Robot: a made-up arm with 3 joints.
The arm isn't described. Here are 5 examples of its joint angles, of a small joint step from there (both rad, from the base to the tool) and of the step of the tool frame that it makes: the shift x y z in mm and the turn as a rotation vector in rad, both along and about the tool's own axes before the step.
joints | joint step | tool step
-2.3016 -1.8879 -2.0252 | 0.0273 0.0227 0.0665 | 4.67 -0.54 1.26 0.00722 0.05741 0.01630
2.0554 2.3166 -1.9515 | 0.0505 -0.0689 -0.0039 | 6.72 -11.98 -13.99 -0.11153 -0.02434 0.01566
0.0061 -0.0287 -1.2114 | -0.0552 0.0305 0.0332 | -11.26 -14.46 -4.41 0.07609 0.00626 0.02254
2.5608 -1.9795 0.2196 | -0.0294 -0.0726 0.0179 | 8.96 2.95 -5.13 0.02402 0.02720 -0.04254
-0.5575 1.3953 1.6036 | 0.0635 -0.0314 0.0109 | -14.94 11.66 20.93 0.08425 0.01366 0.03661
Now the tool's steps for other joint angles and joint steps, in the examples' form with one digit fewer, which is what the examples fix.
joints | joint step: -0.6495 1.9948 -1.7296 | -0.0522 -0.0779 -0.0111
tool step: -8.3 7.3 17.4 -0.0298 -0.0117 0.0330
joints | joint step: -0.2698 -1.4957 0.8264 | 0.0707 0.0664 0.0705
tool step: -29.0 3.2 -11.9 -0.0296 0.0686 -0.0189
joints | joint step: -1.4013 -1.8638 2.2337 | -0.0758 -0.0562 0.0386
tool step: -6.6 3.0 23.4 -0.0250 0.0598 0.0293
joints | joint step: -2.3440 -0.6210 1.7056 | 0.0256 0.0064 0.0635
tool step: -8.5 9.5 -8.8 0.0189 0.0715 -0.0021
